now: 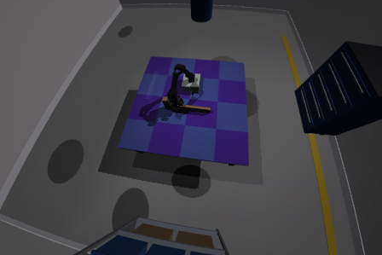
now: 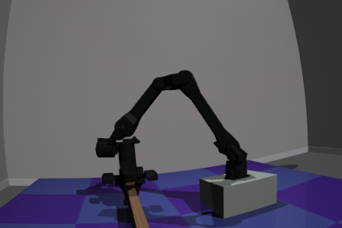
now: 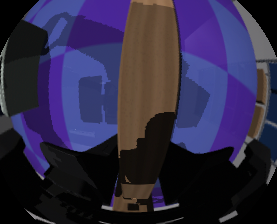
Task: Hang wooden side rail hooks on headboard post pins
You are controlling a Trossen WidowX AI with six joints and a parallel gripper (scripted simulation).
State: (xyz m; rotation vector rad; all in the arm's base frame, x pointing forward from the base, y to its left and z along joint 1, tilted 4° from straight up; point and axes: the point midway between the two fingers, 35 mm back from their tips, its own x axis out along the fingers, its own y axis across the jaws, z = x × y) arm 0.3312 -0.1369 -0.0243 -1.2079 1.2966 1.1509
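Right now my gripper tip is 100 mm to the left of the wooden headboard post, 50 mm below it and 10 mm past it.
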